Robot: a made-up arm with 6 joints.
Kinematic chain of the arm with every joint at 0, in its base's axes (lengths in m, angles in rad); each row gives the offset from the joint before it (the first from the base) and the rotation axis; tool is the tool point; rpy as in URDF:
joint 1: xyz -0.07 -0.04 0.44 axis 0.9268 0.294 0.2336
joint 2: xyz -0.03 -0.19 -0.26 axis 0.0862 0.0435 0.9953
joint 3: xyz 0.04 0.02 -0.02 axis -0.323 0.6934 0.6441
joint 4: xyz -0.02 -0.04 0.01 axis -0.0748 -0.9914 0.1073
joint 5: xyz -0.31 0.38 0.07 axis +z
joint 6: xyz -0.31 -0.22 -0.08 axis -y
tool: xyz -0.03 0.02 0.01 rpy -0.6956 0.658 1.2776
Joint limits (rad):
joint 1: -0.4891..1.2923
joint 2: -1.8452..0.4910
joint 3: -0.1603..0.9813
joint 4: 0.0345..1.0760
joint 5: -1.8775..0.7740
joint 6: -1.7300..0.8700
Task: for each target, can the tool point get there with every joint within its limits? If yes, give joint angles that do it. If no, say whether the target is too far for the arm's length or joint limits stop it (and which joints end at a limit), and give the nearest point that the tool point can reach.
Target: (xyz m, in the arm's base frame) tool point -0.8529 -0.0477 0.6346
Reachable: yes | joints 1.0827 -0.0975 0.7716 0.2685 -1.5625 0.3250
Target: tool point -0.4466 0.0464 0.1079
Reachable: yes | joints -0.0287 -1.2558 0.6834 0.6414 0.5394 -0.8766
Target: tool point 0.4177 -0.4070 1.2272
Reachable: no: joint limits stop it (at a limit: joint 1, joint 3, joint 4) | nearest point 0.0482 0.0915 0.8861 | short by 0.708 m
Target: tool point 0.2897 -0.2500 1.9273
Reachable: no: too far | nearest point -0.0773 0.1114 0.9867 | short by 1.072 m
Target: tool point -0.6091 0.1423 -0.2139
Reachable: yes | joints 0.5565 -0.1555 0.1404 0.9891 0.0429 -1.0669
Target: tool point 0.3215 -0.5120 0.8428
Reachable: no: joint limits stop it (at a limit: joint 2, joint 3, joint 4, joint 5) | nearest point -0.2200 -0.4649 0.5946 | short by 0.598 m
